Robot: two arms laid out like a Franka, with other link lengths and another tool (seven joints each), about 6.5 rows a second.
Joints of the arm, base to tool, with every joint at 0 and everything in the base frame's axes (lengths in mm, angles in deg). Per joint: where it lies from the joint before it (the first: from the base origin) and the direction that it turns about. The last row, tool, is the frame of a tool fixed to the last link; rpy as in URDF.
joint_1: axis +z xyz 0 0 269.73
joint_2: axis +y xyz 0 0 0
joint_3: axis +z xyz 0 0 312.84
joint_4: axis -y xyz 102.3 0 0
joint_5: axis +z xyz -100.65 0 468.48
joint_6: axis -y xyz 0 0 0
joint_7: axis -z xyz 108.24 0 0
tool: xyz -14 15 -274.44 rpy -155.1 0 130.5
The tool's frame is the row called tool.
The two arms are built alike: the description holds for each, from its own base.
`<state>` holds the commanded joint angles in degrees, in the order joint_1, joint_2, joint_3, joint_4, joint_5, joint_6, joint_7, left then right.
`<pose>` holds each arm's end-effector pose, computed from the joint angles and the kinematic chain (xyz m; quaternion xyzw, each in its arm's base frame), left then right.
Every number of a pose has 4 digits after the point. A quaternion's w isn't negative.
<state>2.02 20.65 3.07 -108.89 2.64 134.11 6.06 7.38 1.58 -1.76 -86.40 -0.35 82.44 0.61</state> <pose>0.7445 0.0905 0.0414 -0.4357 -0.8842 0.1511 0.0746 0.6386 0.0764 0.4144 -0.3606 -0.8971 0.2243 0.1217</pose>
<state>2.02 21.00 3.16 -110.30 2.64 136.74 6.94 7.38 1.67 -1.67 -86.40 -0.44 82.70 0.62</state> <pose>0.7433 0.0915 0.0290 -0.4437 -0.8814 0.1465 0.0699 0.6400 0.0772 0.4136 -0.3604 -0.8974 0.2244 0.1199</pose>
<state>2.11 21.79 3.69 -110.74 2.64 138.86 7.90 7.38 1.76 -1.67 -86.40 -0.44 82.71 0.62</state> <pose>0.7451 0.1001 0.0194 -0.4482 -0.8804 0.1403 0.0656 0.6403 0.0772 0.4126 -0.3603 -0.8973 0.2248 0.1205</pose>
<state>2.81 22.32 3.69 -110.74 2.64 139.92 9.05 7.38 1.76 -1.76 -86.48 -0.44 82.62 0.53</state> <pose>0.7466 0.1096 0.0149 -0.4525 -0.8789 0.1369 0.0634 0.6397 0.0761 0.4118 -0.3600 -0.8971 0.2254 0.1218</pose>
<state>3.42 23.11 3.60 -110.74 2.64 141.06 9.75 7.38 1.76 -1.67 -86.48 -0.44 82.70 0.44</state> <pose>0.7474 0.1165 0.0070 -0.4546 -0.8783 0.1348 0.0618 0.6400 0.0771 0.4119 -0.3587 -0.8978 0.2252 0.1209</pose>
